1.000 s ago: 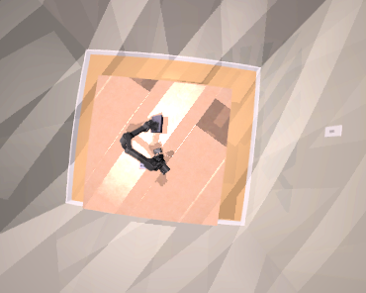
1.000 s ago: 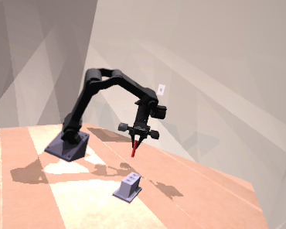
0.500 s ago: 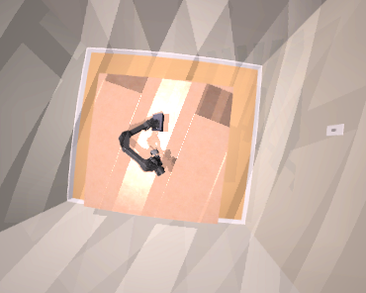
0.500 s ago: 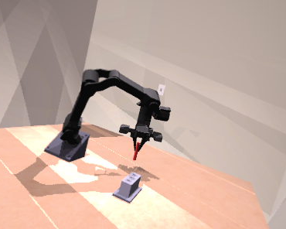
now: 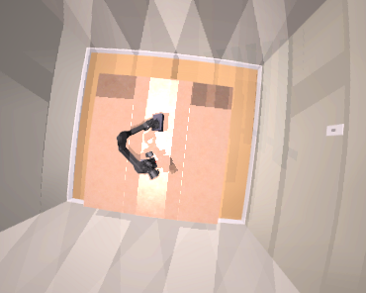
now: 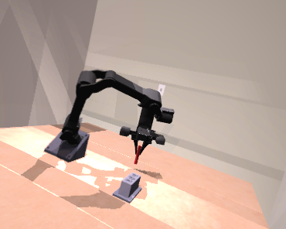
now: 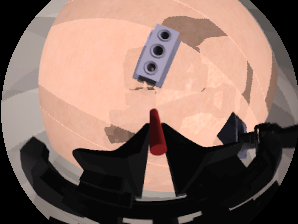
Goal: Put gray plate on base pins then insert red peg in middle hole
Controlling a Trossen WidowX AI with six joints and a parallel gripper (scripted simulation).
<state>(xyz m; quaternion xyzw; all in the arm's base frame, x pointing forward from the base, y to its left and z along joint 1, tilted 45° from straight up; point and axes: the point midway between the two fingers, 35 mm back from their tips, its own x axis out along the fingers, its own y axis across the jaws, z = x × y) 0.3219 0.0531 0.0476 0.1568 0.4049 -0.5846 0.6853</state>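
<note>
Right now the gray plate is 90 mm to the right of my gripper tip, 70 mm below it and 30 mm ahead of it. The rest, counted from my gripper tip: red peg: right at my gripper tip; dark base: 110 mm below, 90 mm to the right, 30 mm ahead.
</note>
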